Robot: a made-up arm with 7 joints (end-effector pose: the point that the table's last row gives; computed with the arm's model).
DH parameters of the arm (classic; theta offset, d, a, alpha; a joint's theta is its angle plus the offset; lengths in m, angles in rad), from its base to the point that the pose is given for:
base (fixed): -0.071 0 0 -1.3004
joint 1: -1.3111 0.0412 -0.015 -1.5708
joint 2: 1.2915 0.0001 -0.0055 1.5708
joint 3: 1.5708 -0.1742 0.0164 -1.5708
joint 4: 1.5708 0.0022 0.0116 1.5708
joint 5: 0 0.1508 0 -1.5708
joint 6: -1.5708 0 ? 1.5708
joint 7: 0 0 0 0
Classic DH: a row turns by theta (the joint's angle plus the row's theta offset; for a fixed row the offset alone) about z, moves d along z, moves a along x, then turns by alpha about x.
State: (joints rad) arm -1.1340 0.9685 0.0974 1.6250 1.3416 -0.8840 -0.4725
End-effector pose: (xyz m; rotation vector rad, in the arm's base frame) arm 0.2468 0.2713 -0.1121 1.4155 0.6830 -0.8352
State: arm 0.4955 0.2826 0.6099 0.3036 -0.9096 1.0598 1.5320
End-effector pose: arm -0.0601 0.2056 -0.2522 0.4006 2.0433 1.7847
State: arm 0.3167 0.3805 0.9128 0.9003 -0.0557 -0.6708 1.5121
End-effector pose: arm -0.0835 0.2656 -0.2420 0.8991 0.0654 2.3997
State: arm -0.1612 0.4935 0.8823 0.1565 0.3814 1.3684 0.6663
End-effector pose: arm 0.0920 0.2780 -0.1576 0.5837 1.3881 1.7919
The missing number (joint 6, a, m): 0.0335
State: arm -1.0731 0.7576 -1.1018 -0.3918 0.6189 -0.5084 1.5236
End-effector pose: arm 0.1809 -0.0458 -0.0809 -0.1514 -1.6713 -0.2526
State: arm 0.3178 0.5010 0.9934 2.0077 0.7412 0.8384 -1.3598
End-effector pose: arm -0.2267 0.1389 -0.2246 -2.0935 2.0475 0.4421
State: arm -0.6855 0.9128 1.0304 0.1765 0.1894 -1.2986 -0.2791
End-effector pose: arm 0.1340 0.2623 0.0495 1.5172 -1.5082 0.3723
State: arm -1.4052 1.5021 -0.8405 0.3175 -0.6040 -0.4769 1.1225
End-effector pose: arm 0.2627 0.1785 0.0898 0.4643 -1.1739 0.7892
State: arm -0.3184 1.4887 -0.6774 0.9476 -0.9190 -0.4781 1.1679
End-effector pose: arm 0.1383 0.3486 -0.0848 1.0908 -0.1828 1.4163
